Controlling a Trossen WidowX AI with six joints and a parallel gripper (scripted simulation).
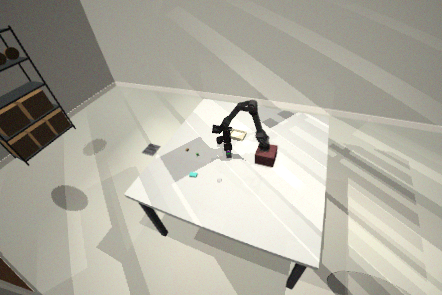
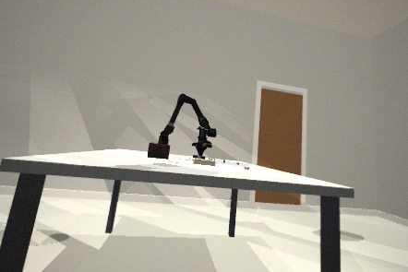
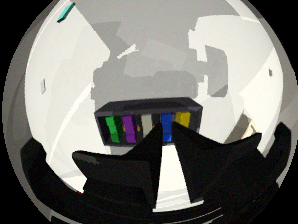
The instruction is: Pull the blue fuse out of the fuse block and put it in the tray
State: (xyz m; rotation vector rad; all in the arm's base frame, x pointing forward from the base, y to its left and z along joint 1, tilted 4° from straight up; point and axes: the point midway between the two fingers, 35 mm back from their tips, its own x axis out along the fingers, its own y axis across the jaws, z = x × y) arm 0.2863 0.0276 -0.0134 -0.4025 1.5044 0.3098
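Now: gripper tip 10 mm past the tan tray, 200 mm to the left of it and 30 mm above it. From my gripper tip the other things lie so: blue fuse 10 mm below.
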